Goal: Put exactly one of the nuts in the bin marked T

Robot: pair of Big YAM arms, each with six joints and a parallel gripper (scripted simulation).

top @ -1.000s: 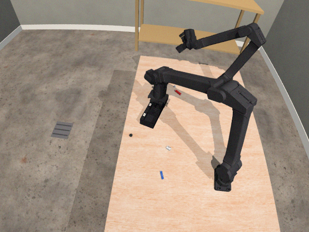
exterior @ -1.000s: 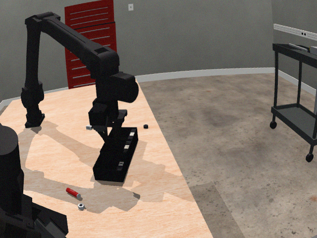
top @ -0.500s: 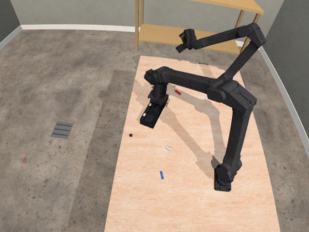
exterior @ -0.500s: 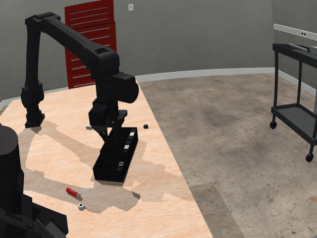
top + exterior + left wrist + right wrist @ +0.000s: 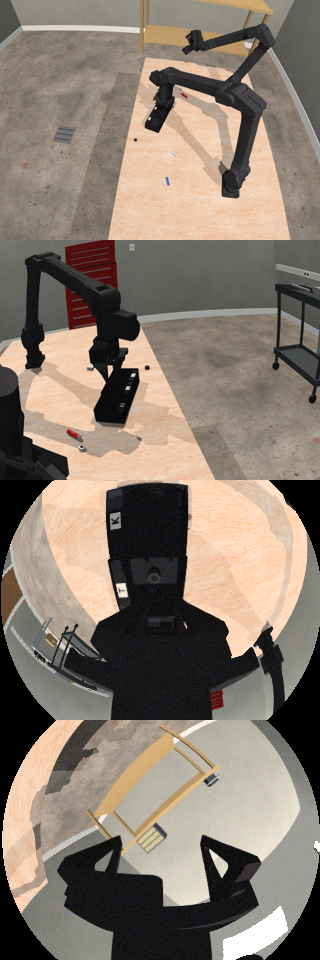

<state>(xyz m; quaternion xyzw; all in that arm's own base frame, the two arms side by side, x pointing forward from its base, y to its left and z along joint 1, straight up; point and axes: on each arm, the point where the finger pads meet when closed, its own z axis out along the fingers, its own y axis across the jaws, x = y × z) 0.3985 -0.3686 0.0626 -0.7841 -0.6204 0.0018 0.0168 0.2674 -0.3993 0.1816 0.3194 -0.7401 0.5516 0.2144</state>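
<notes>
My left hand is 10 mm short of the black bin, 10 mm to the left of it and 40 mm above it. Also, from my left hand: grey nut: 80 mm behind, 250 mm to the right, 60 mm below; blue cylinder: 100 mm behind, 380 mm to the left, 60 mm below; red cylinder: 110 mm behind, 200 mm to the right, 60 mm below.
</notes>
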